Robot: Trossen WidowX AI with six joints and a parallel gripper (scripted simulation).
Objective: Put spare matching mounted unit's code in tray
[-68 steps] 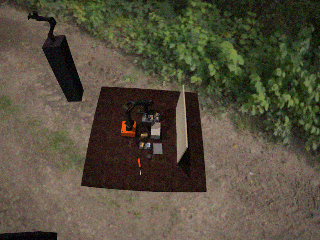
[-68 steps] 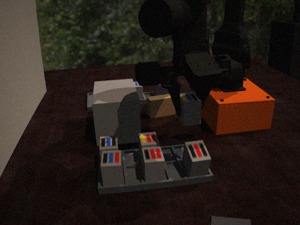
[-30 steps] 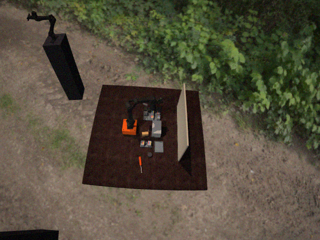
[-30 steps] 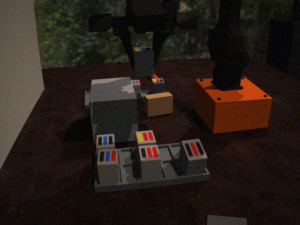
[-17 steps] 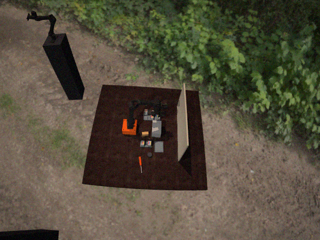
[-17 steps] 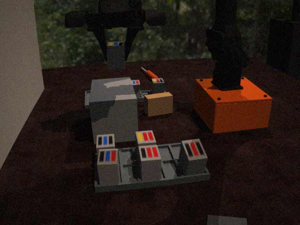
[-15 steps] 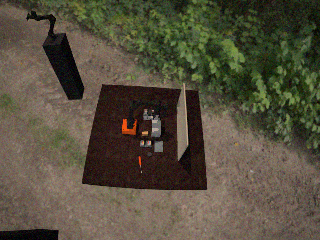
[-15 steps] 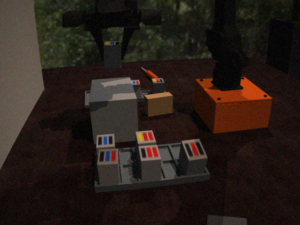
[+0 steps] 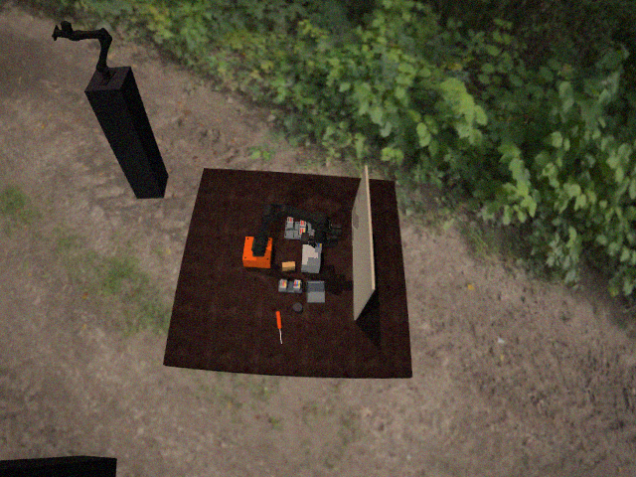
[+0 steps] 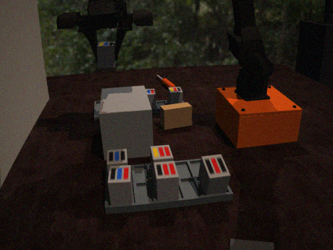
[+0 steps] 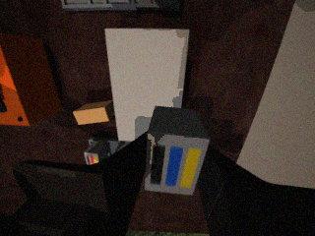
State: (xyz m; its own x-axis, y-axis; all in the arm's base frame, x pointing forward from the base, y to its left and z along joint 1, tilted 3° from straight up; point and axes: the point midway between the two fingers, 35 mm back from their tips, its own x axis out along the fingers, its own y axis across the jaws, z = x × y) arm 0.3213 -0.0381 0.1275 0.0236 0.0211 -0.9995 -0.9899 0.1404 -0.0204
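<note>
Right now my gripper tip is 18 cm to the left of the grey tray, 18 cm above it and 1 cm past it. Also, from my gripper tip: white mounted unit (13 cm below, 3 cm to the left, 3 cm behind); then grey spare (2 cm above); then tan block (16 cm behind, 15 cm below, 3 cm to the right).
</note>
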